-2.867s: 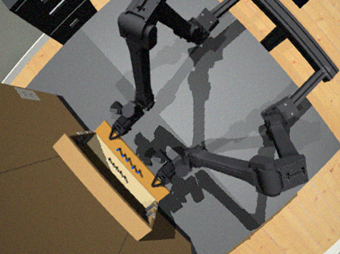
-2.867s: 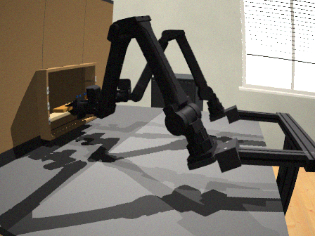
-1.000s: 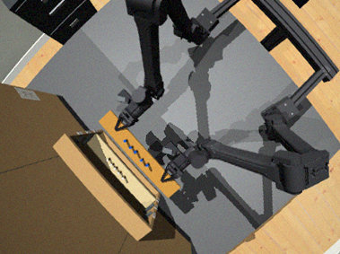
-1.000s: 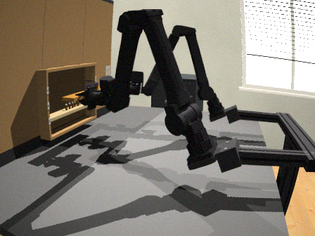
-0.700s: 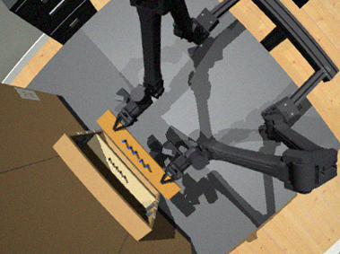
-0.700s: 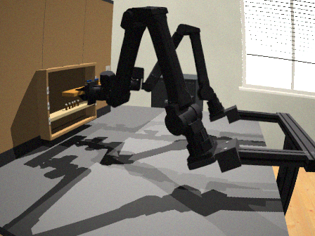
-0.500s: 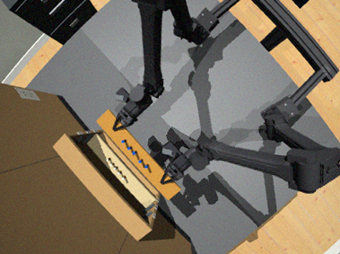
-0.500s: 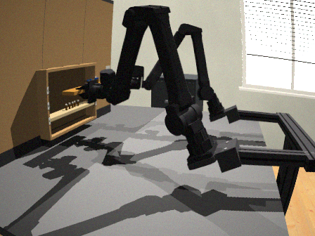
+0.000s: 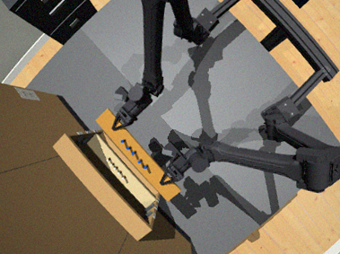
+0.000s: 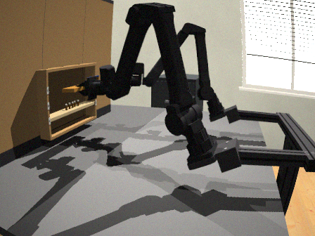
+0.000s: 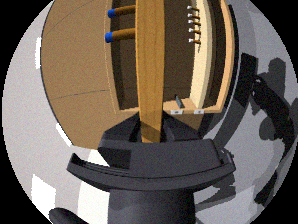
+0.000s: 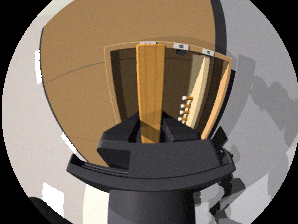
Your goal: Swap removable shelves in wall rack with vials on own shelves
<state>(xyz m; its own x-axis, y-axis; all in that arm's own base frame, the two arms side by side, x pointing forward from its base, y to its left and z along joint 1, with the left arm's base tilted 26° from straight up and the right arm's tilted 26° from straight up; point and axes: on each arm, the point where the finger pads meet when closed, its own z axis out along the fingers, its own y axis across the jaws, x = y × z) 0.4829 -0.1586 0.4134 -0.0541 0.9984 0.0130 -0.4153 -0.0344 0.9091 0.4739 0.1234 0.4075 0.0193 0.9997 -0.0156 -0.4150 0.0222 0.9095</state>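
Observation:
The pale shelf is 170 mm ahead of my left hand, 150 mm to the right of it and 150 mm below it. The rest, counted from my left hand: orange shelf (150 mm to the right); wall rack (170 mm ahead, 150 mm to the right, 70 mm below).
My right gripper is now 150 mm to the right of the orange shelf. The rest, counted from my right hand: pale shelf: 170 mm ahead, 150 mm to the left, 150 mm below; wall rack: 170 mm ahead, 150 mm to the left, 70 mm below.

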